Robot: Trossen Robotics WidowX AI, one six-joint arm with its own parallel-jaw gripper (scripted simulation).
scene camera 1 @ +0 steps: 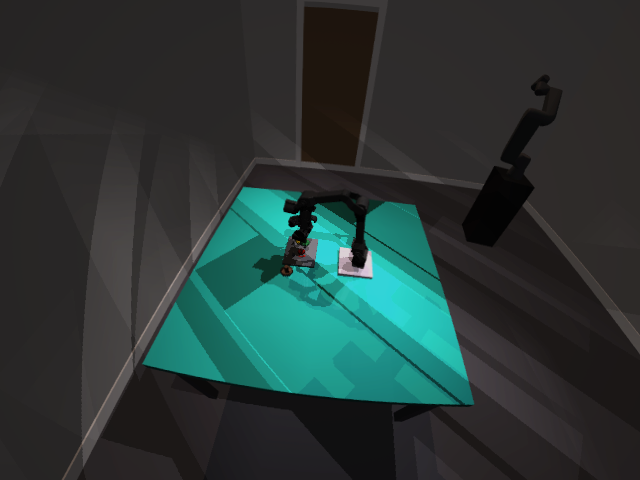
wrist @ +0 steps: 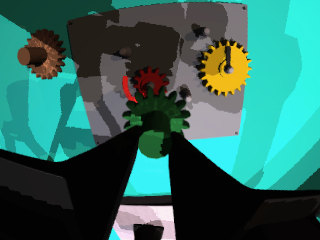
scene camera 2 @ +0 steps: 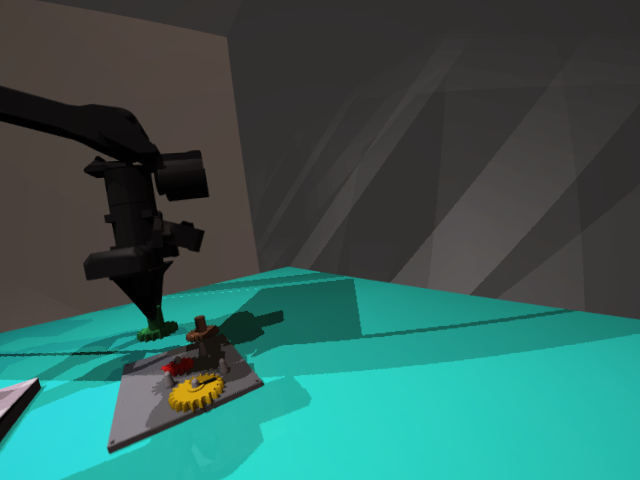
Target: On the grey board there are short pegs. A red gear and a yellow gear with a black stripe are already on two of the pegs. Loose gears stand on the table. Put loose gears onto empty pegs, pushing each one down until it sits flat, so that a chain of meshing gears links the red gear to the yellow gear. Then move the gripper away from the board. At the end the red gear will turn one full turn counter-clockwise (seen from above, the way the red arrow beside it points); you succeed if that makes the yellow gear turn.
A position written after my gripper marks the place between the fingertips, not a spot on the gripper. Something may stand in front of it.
Observation:
My gripper (scene camera 2: 154, 315) carries a green gear (scene camera 2: 157, 329). I also see a brown gear (wrist: 43, 52) and a yellow gear (scene camera 2: 185, 397).
The green gear is seen too in the wrist view (wrist: 159, 115). My gripper is seen too in the wrist view (wrist: 155, 134). The yellow gear is seen too in the wrist view (wrist: 218, 58).

